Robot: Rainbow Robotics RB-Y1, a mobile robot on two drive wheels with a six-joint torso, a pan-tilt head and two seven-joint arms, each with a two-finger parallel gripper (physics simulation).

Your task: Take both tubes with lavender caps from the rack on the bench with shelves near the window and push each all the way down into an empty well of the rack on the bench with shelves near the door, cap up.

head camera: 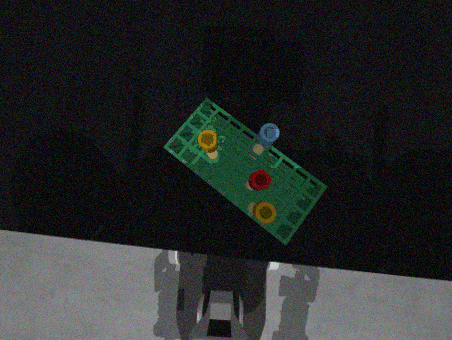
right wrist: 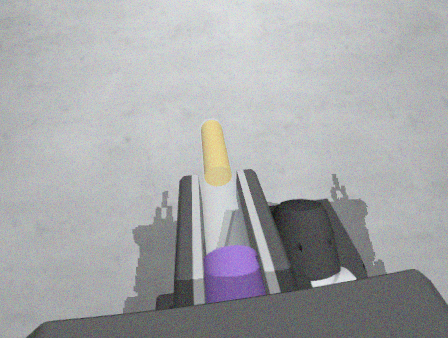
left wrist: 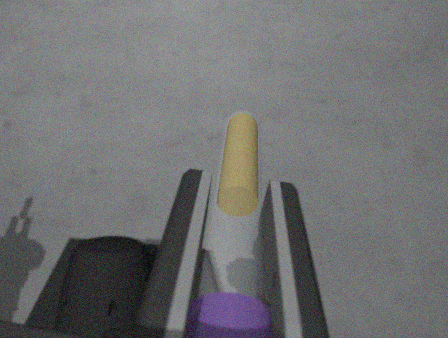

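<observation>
A green rack sits slantwise on the black bench in the head view. It holds a tube with a blue cap, one with a red cap and two with orange caps; wells without tubes show at both its ends. My left gripper is shut on a lavender-capped tube. My right gripper is shut on another lavender-capped tube. Both tubes have yellow lower ends that point out past the fingertips. Neither gripper shows in the head view.
The black bench top has its front edge running across the lower head view, close in front of my base. Both wrist views look onto grey floor with shadows. The other rack does not show.
</observation>
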